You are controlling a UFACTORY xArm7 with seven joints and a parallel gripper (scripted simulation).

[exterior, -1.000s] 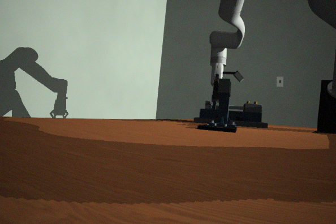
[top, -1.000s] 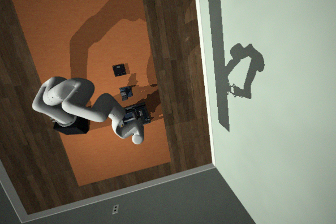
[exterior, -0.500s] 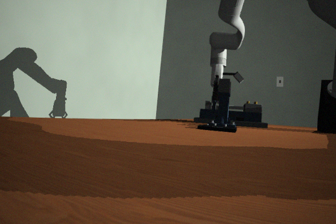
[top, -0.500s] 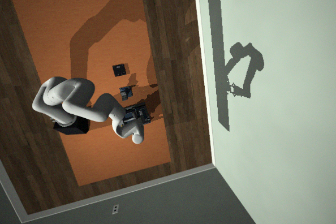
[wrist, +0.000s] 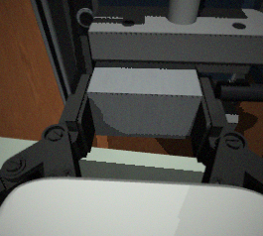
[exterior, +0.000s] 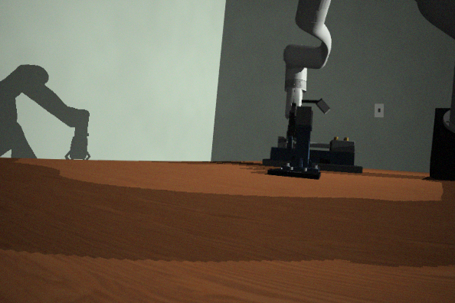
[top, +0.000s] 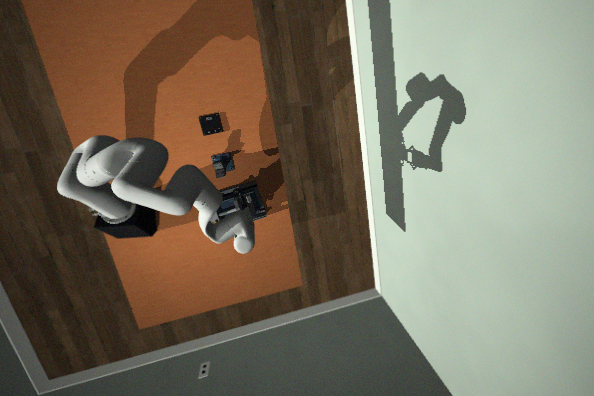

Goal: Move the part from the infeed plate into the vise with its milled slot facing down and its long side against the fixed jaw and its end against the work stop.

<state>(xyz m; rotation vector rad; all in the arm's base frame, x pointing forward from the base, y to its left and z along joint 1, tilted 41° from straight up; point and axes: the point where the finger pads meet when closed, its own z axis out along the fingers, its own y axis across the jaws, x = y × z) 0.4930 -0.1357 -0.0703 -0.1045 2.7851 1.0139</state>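
Right now my hand is 3 cm past the grey jaw, 2 cm to the right of it and 4 cm above it. From my hand the other things lie so: dark rail 6 cm behind, 8 cm to the right, 8 cm below; grey part 2 cm below; work stop 1 cm behind, 7 cm to the left, 2 cm below.
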